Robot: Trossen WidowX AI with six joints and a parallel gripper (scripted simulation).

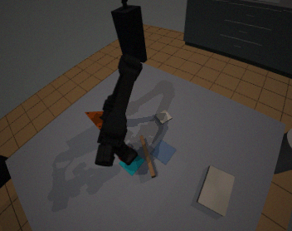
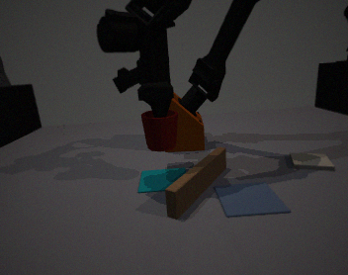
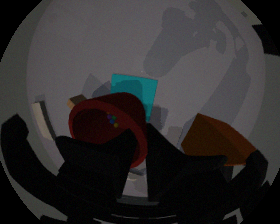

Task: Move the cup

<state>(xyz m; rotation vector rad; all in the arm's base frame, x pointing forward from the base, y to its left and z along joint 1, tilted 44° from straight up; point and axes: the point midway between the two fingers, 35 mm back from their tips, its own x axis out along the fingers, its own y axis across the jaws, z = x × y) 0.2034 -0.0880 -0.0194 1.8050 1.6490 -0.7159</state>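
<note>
Now: the teal pad 120 mm below my gripper tip and 30 mm ahead of it. Also, from my gripper tip: red cup (30 mm ahead); small pale tile (340 mm to the left, 100 mm below); wooden bar (90 mm below, 80 mm ahead, 70 mm to the left).
</note>
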